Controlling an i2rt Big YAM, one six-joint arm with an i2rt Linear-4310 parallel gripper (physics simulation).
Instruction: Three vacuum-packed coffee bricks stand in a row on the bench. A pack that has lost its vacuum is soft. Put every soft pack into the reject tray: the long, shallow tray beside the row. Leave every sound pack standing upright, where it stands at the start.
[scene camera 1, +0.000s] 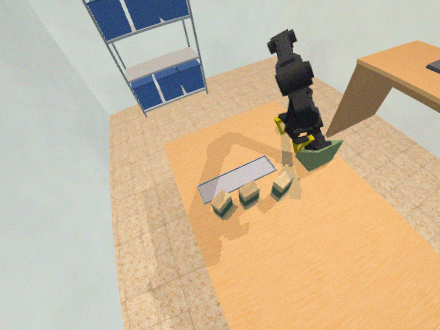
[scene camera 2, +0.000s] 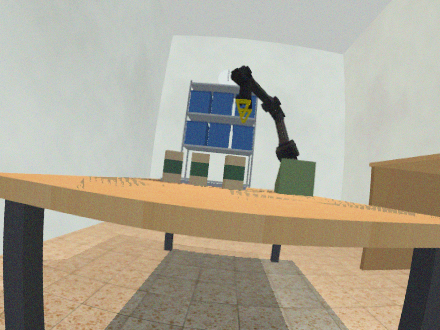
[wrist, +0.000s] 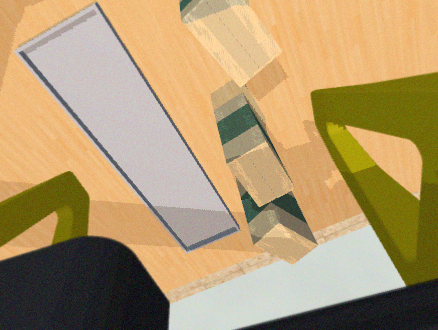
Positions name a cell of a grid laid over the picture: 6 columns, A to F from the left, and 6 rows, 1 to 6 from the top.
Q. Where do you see my gripper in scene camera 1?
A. D3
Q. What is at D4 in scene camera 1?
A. A shallow grey reject tray.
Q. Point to my gripper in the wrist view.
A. C3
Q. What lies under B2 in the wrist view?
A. A shallow grey reject tray.
